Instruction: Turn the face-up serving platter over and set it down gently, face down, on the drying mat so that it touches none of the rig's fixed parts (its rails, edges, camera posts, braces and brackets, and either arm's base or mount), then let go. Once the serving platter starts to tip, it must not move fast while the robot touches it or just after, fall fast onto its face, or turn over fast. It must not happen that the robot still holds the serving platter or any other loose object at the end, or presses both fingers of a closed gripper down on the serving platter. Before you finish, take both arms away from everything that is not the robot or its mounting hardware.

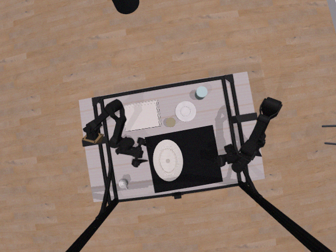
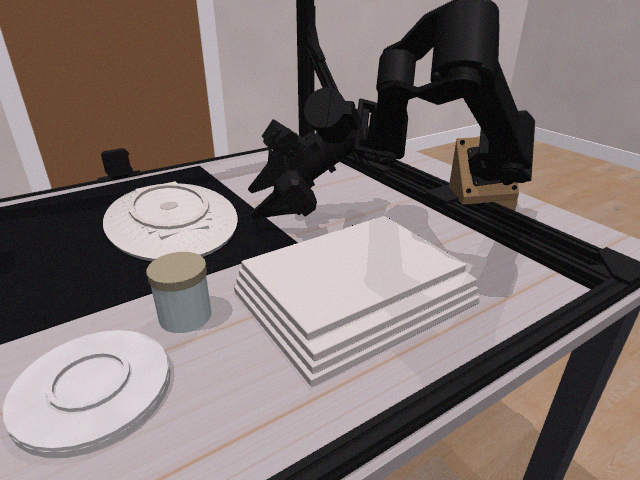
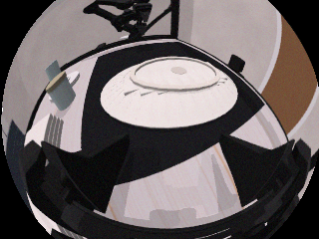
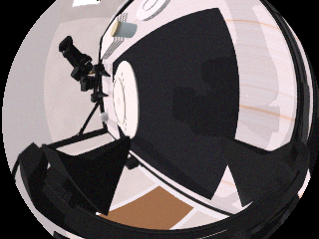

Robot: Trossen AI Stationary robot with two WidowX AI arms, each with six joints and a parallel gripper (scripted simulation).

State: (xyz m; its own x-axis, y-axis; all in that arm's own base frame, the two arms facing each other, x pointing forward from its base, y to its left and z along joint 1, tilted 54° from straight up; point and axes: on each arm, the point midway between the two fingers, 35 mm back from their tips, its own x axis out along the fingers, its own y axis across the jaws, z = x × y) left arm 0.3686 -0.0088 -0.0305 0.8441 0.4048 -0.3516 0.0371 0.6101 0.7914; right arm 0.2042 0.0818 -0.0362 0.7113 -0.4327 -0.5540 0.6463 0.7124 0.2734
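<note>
Right now my left hand is 22 cm short of the tan-lidded jar, 15 cm to the left of it and 1 cm above it. The rest, counted from my left hand: white board: 24 cm ahead, 5 cm to the left, 2 cm below; then white oval serving platter: 15 cm to the right, 4 cm behind, 2 cm below; then black drying mat: 26 cm to the right, 5 cm below, 3 cm behind.
</note>
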